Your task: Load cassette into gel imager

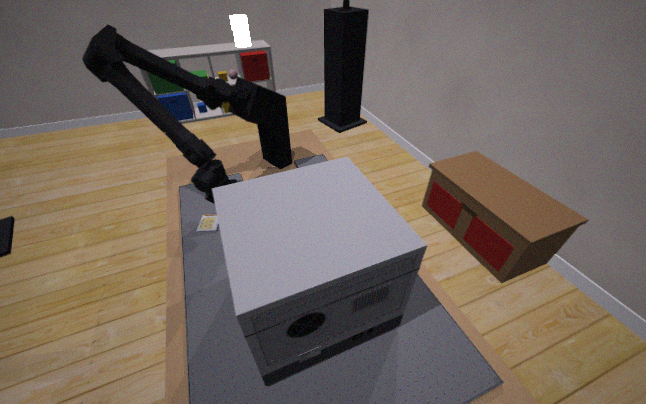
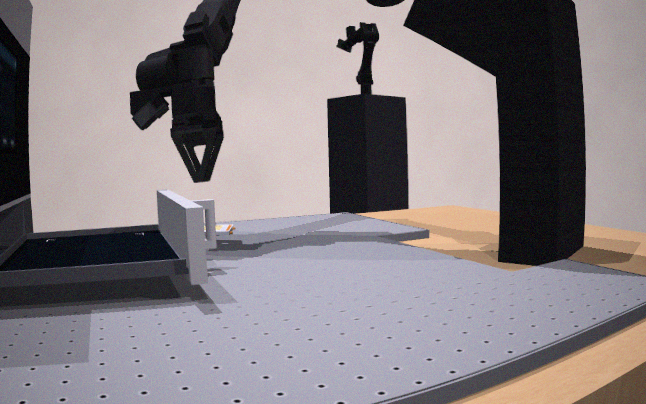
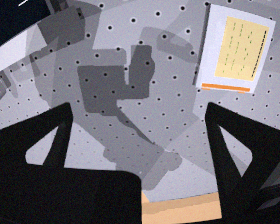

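Now: the finished cassette 100 mm below my hand, 90 mm to the right of it and 50 mm behind it. The rest, counted from my hand: drawer (220 mm ahead, 130 mm to the left, 50 mm below).
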